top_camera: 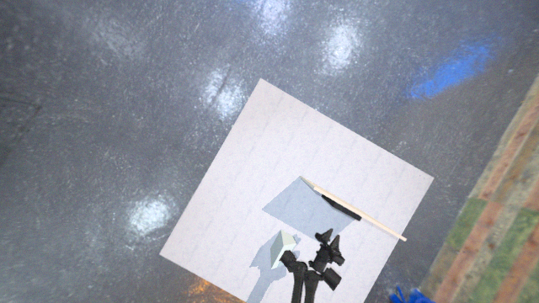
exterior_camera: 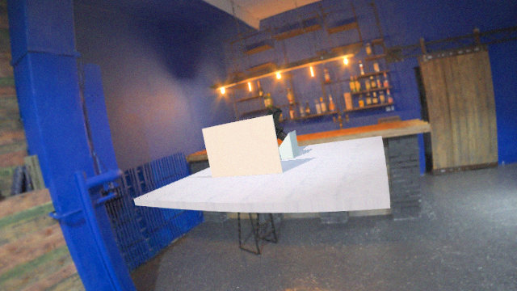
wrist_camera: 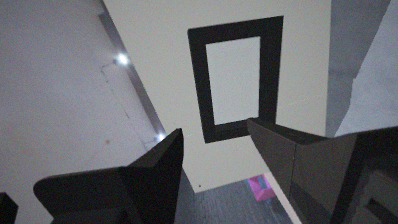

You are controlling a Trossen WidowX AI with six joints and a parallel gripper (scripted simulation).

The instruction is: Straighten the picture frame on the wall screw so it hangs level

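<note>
The dark picture frame lies 13 cm ahead of my gripper tip, 2 cm to the left of it and 5 cm below it. Round my gripper tip: cream wall panel 14 cm ahead, 1 cm to the left, 7 cm below.
</note>
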